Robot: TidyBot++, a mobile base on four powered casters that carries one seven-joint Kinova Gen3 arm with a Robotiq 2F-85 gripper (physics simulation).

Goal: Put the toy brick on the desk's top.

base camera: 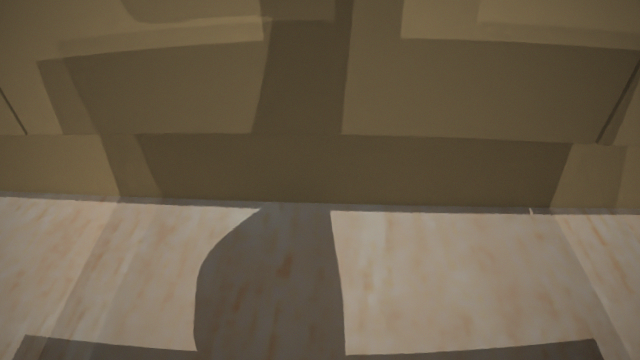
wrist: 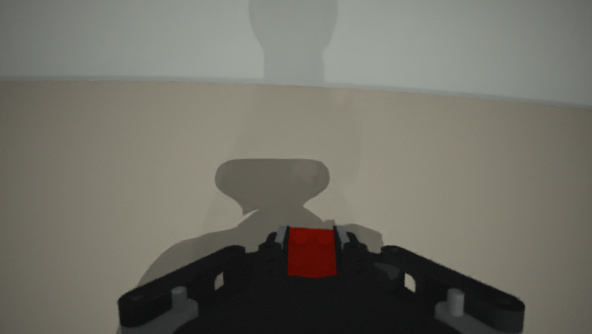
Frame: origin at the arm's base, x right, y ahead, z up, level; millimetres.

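Where they show: gripper, fingertip midpoint: (wrist: 311, 238).
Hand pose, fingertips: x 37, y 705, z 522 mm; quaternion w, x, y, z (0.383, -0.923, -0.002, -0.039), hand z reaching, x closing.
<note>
Each offset is from my fingertips to the centre of the thing. "spot": to the spot under its first point. Level surfaces: height alone.
The toy brick {dx -1, dy -14, dz +4 mm} (wrist: 312, 252) is red, with studs faintly showing on its face. It sits between the two fingertips at the bottom middle of the wrist view, with a fingertip pad against each side. My gripper (wrist: 311, 238) is shut on the brick. The lower part of the brick is hidden behind the gripper's dark body. A beige surface {dz -8 mm} (wrist: 125, 150) lies below and beyond the gripper in the wrist view. The brick and the gripper do not show in the base camera view.
A grey-white wall (wrist: 125, 40) stands beyond the far edge of the beige surface. In the base camera view a brownish furniture front {spot: dx +44, dy -334, dz -717 mm} (base camera: 425, 90) rises across the upper half, close ahead. A pale, streaked floor {dz -918 mm} (base camera: 425, 280) lies in front of it, with the robot's shadows on both.
</note>
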